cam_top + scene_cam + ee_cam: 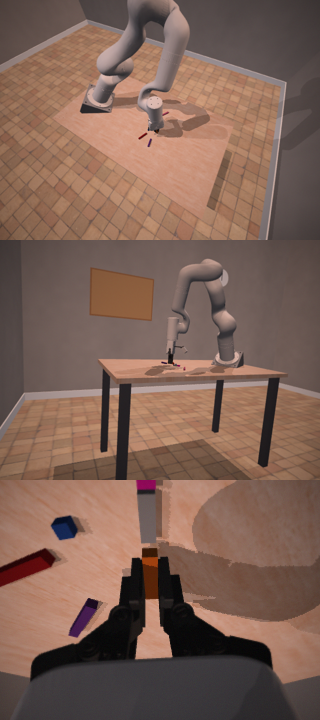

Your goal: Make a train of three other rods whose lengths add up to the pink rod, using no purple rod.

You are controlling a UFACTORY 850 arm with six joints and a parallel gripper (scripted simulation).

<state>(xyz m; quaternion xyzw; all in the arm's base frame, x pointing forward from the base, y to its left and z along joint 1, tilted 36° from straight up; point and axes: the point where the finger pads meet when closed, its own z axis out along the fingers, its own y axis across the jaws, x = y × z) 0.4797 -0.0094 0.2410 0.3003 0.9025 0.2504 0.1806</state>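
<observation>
My hand is 20 mm above the orange rod. Also, from my hand: blue rod 50 mm behind, 30 mm to the right, 30 mm below; magenta rod 60 mm behind, 30 mm to the left, 30 mm below; grey rod 30 mm behind, 20 mm to the left, 30 mm below.
</observation>
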